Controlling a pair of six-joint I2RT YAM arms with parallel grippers.
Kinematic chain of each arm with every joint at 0, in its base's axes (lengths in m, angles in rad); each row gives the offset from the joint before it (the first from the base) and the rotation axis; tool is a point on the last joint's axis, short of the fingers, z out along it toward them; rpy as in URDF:
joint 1: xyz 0 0 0.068 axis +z
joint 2: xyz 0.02 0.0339 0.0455 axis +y
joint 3: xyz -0.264 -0.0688 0 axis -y
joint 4: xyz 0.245 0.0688 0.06 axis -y
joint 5: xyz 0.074 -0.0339 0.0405 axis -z
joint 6: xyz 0.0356 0 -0.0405 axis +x
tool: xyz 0 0 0 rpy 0 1.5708 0
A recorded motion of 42 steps. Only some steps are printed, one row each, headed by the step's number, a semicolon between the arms.
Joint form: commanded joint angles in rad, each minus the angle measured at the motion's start. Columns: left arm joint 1, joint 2, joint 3, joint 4, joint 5, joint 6; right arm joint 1, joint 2, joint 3, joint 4, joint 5, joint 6.
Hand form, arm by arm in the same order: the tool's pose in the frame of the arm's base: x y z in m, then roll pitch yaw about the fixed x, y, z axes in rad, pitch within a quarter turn. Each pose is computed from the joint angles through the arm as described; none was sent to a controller.
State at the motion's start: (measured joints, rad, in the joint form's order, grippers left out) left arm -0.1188 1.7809 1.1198 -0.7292 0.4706 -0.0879; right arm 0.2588 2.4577 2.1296 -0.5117 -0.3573 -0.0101
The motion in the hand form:
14: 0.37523 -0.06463 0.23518 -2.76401 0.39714 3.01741; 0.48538 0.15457 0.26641 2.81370 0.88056 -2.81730
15: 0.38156 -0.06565 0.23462 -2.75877 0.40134 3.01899; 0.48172 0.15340 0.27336 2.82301 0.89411 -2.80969
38: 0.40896 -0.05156 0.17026 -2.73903 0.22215 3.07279; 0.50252 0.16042 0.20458 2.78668 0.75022 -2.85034
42: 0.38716 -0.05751 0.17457 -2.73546 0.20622 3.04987; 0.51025 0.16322 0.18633 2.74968 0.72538 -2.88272
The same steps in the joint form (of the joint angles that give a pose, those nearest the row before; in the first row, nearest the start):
14: -0.0177 0.0535 0.3369 -0.0623 -0.0978 0.0757; 0.0249 -0.2593 -0.1384 0.0194 -0.0017 -0.0175
15: -0.0177 0.0765 0.3633 -0.0608 -0.0932 0.0741; 0.0249 -0.2807 -0.1491 0.0208 0.0013 -0.0221
38: 0.0268 0.2855 0.4190 -0.0823 -0.0733 0.0634; 0.0265 -0.1215 -0.1155 0.0116 -0.0017 0.0054
42: 0.0069 0.2104 0.3269 -0.0823 -0.0687 0.0665; 0.0265 -0.0663 -0.0879 0.0239 -0.0170 0.0313

